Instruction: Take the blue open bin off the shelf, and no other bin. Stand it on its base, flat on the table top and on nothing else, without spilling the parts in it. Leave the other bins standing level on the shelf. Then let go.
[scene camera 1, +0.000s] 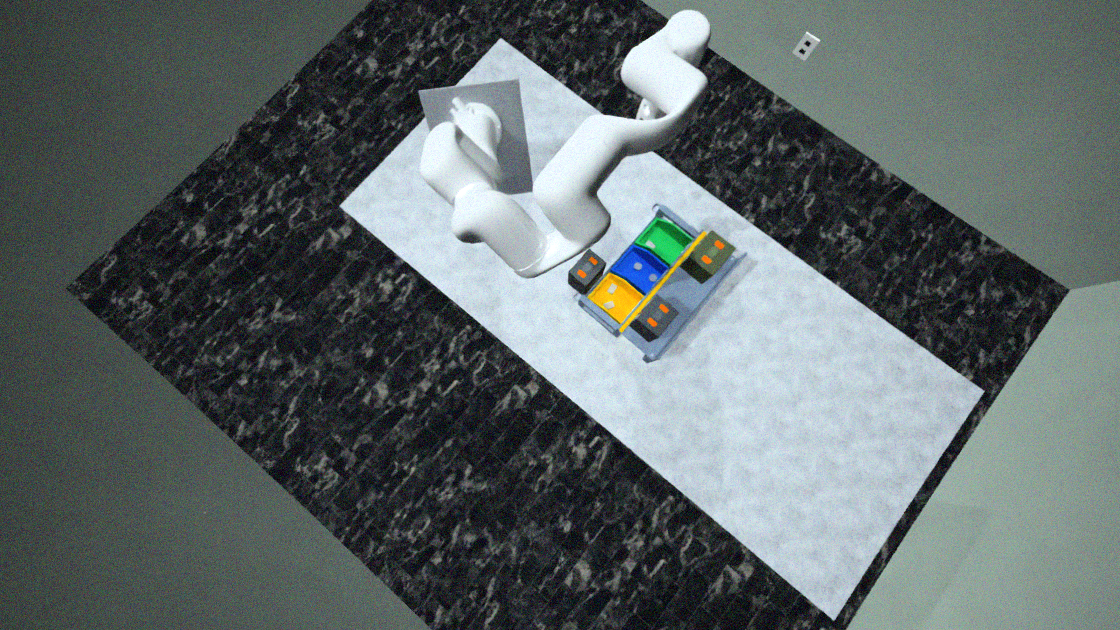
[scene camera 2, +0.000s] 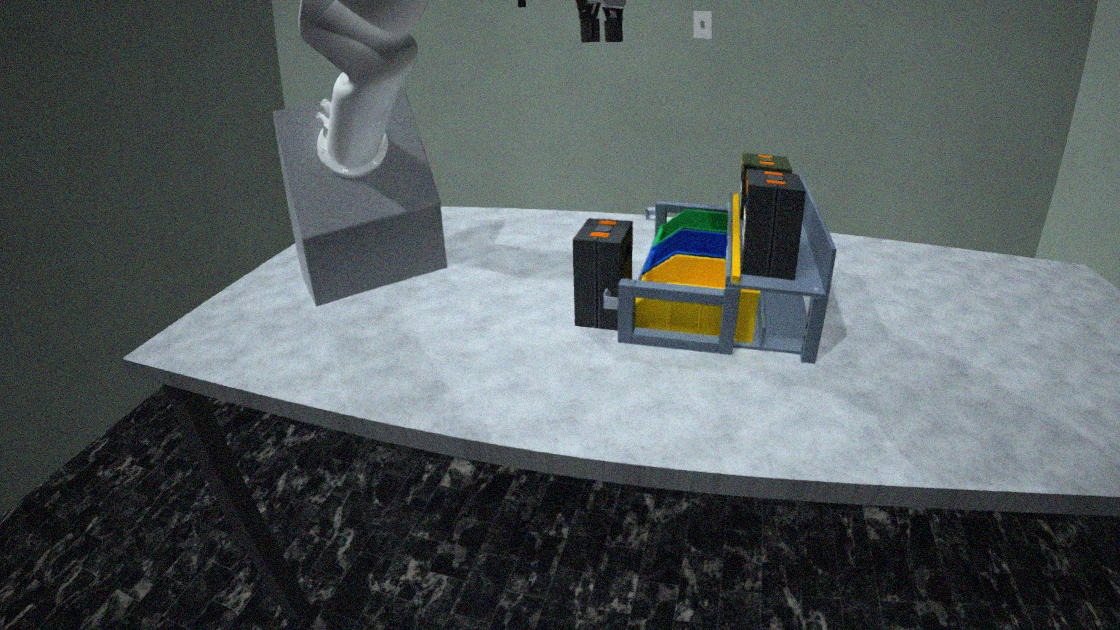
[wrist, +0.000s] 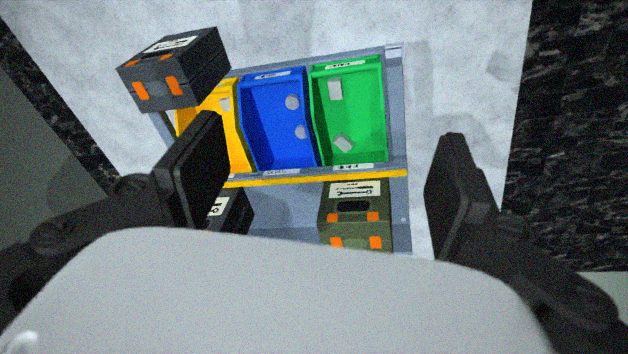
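Seen in the pictures: gripper, between the fingertips: (scene camera 2: 602, 42) (wrist: 326, 151); arm's base, origin of its link: (scene camera 1: 477, 128) (scene camera 2: 352, 145).
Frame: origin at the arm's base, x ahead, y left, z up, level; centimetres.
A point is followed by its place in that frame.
Observation:
The blue open bin (scene camera 1: 643, 257) @(y 4.2, x 54.8, z -21.3 cm) (scene camera 2: 689, 244) @(y 4.1, x 56.4, z -18.1 cm) (wrist: 272, 120) @(y -3.5, x 57.7, z -22.9 cm) stands in the lower front row of the grey-blue shelf (scene camera 1: 693, 295) @(y 0.4, x 72.5, z -13.7 cm) (scene camera 2: 677, 293) @(y -19.5, x 54.4, z -15.8 cm) (wrist: 397, 115) @(y 17.4, x 57.0, z -15.3 cm), between the green bin (scene camera 1: 667, 233) @(y 15.2, x 56.5, z -22.2 cm) (scene camera 2: 697, 222) @(y 15.2, x 58.0, z -18.0 cm) (wrist: 362, 107) @(y 12.0, x 58.7, z -22.9 cm) and the yellow bin (scene camera 1: 624, 307) @(y -11.4, x 58.9, z -23.0 cm) (scene camera 2: 685, 270) @(y -7.1, x 55.6, z -18.0 cm) (wrist: 241, 156) @(y -12.5, x 63.8, z -22.9 cm). Two round grey parts lie in the blue bin; the green bin holds two blocky parts. My gripper (scene camera 2: 601, 39) @(y 15.4, x 41.2, z 14.5 cm) (wrist: 326, 151) @(y 15.4, x 41.2, z 14.5 cm) is open and empty, high above table level. In the wrist view its fingers stand wide to either side of the blue and green bins. The arm hides the gripper in scene camera 1.
A dark case (scene camera 1: 585, 271) @(y -12.3, x 44.3, z -10.8 cm) (scene camera 2: 601, 274) @(y -15.5, x 44.3, z -15.6 cm) (wrist: 175, 75) @(y -7.7, x 43.2, z -10.8 cm) stands on the table (scene camera 1: 783, 430) @(y -14.3, x 116.0, z -23.9 cm) (scene camera 2: 469, 352) @(y -24.0, x 28.0, z -23.8 cm) before the yellow bin's end. Another dark case (scene camera 1: 656, 319) @(y -14.5, x 66.8, z -1.5 cm) (scene camera 2: 771, 227) @(y -17.7, x 65.8, z -6.8 cm) and an olive case (scene camera 1: 711, 257) @(y 8.1, x 69.5, z -4.0 cm) (wrist: 356, 212) @(y 10.4, x 65.1, z -5.9 cm) stand on the upper deck, behind a yellow strip (scene camera 2: 734, 235) @(y -5.4, x 62.7, z -12.6 cm) (wrist: 300, 179) @(y 1.7, x 63.4, z -12.6 cm).

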